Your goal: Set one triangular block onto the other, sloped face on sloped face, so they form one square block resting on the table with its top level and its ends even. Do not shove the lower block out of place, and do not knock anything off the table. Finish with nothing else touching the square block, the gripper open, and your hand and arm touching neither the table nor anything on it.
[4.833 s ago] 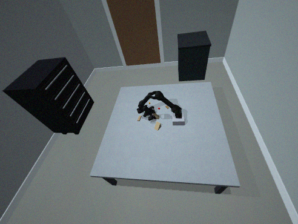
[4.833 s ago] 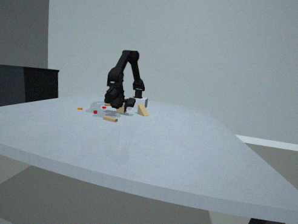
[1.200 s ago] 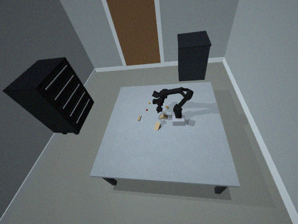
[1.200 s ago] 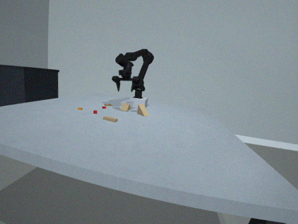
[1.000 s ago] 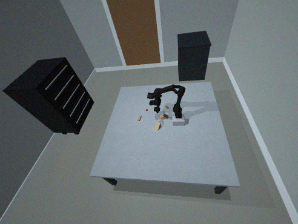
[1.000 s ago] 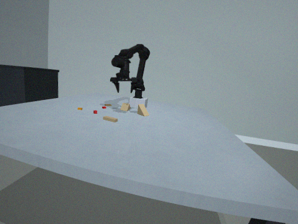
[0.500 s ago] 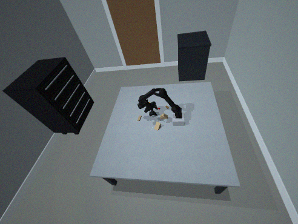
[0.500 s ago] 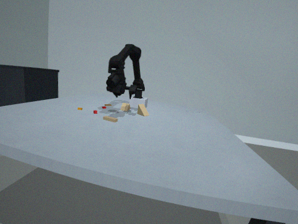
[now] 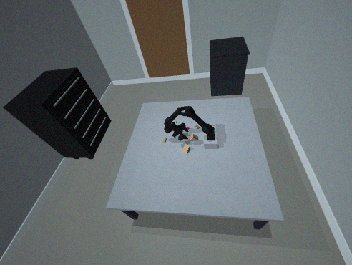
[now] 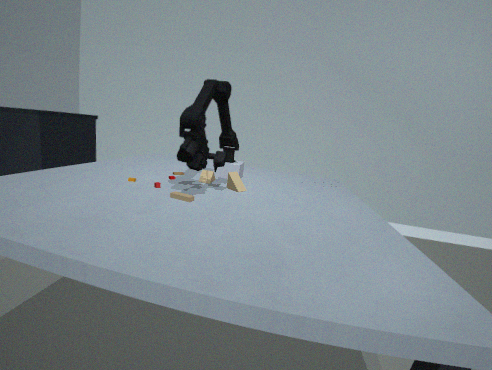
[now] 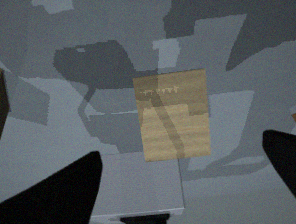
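Right now the triangular block is 5 cm behind my gripper tip and 3 cm below it. Also, from my gripper tip: small red block 17 cm ahead, 11 cm to the right, 5 cm below; then orange block 16 cm ahead, 23 cm to the right, 5 cm below; then flat tan block 24 cm ahead, 3 cm to the left, 5 cm below.
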